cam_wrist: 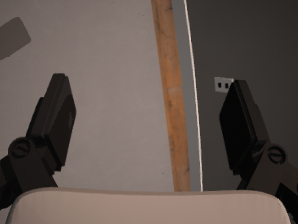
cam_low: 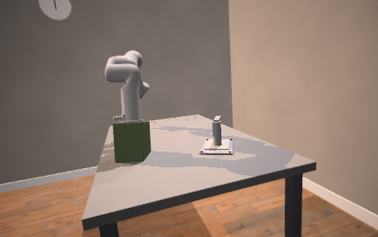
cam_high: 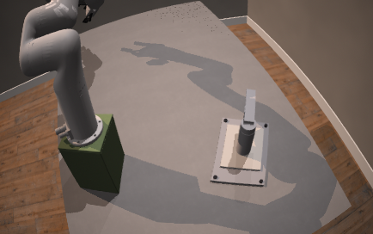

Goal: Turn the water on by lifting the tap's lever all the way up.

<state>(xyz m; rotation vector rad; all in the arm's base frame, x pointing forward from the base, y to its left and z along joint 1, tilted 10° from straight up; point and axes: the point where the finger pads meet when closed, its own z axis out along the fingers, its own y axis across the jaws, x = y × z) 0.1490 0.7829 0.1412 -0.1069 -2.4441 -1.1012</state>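
The tap lever is 29 cm ahead of my hand, 96 cm to the right of it and 4 cm below it.
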